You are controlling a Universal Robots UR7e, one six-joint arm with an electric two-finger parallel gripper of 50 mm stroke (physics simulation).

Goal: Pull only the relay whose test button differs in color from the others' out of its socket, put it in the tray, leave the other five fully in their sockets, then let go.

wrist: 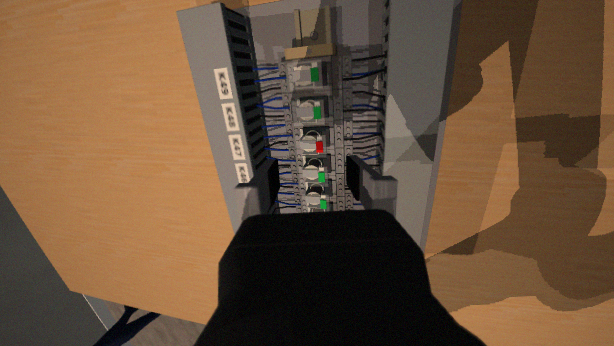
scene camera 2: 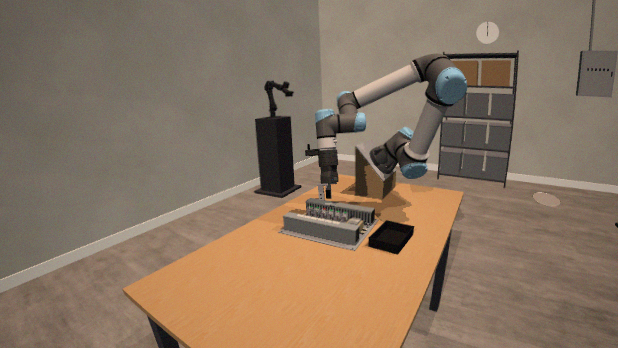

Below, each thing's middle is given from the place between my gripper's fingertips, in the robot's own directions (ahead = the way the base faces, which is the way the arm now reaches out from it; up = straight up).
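Labels:
The mounting plate (wrist: 360, 36) is 110 mm below my hand, and it is also 20 mm to the left of my hand and 10 mm ahead of it.

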